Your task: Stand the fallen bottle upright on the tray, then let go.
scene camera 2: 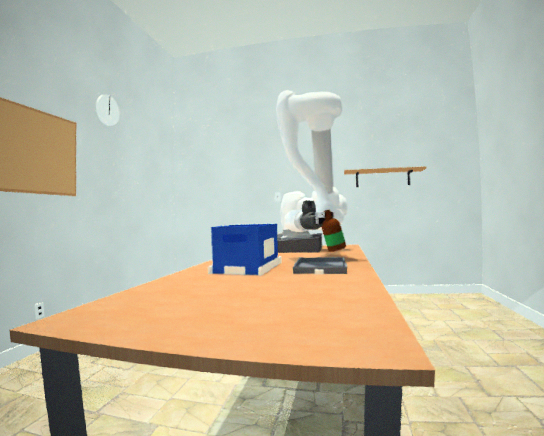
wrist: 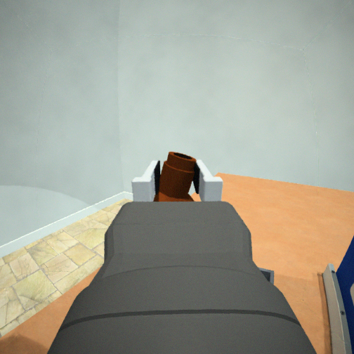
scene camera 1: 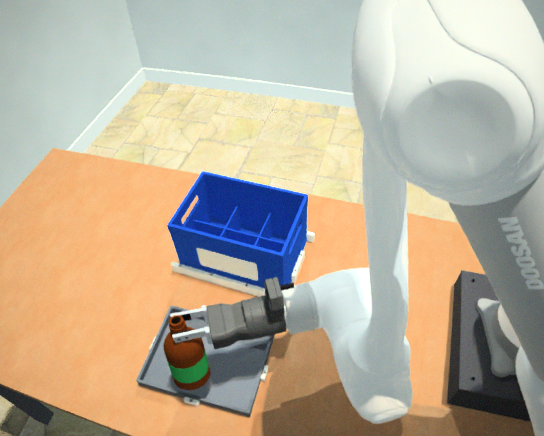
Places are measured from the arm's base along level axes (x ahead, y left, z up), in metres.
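Pixels of known places: gripper, fingertip midpoint: (scene camera 2: 329,214) (scene camera 1: 172,328); arm's base, link origin: (scene camera 2: 296,237).
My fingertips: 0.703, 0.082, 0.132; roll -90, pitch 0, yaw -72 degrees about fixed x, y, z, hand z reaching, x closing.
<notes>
For each thing: its top centre in the pictures, then the offset to it from my fingertips, as dx, dy, dz. Level surfaces: height alone.
- brown bottle, top centre: (scene camera 1: 175,329) (scene camera 2: 331,209) -0.013, +0.012, +0.020
- dark grey tray, top centre: (scene camera 1: 206,355) (scene camera 2: 320,261) -0.029, -0.033, -0.183
- blue crate, top centre: (scene camera 1: 238,209) (scene camera 2: 246,225) -0.075, -0.323, -0.034
- table's, surface height: dz -0.209
The brown bottle (scene camera 1: 185,354) (scene camera 2: 332,231) (wrist: 177,176) with a green label hangs by its neck, mouth up. It leans: in the scene camera 2 view its base swings to the right. My gripper (scene camera 1: 181,325) (scene camera 2: 324,217) (wrist: 176,170) is shut on the bottle's neck. The dark grey tray (scene camera 1: 230,380) (scene camera 2: 320,269) lies flat on the table. In the scene camera 2 view the bottle's base shows above the tray's level, with a gap below it; in the scene camera 1 view the bottle covers the tray's left part. The wrist view hides the bottle's lower body.
A blue crate (scene camera 1: 227,255) (scene camera 2: 237,250) with compartments stands beside the tray, with pale strips along its foot. Small white blocks sit at the tray's edges. The table's (scene camera 1: 90,240) (scene camera 2: 240,310) edge runs close to the tray. The black robot base plate (scene camera 1: 462,345) stands at the right in the scene camera 1 view.
</notes>
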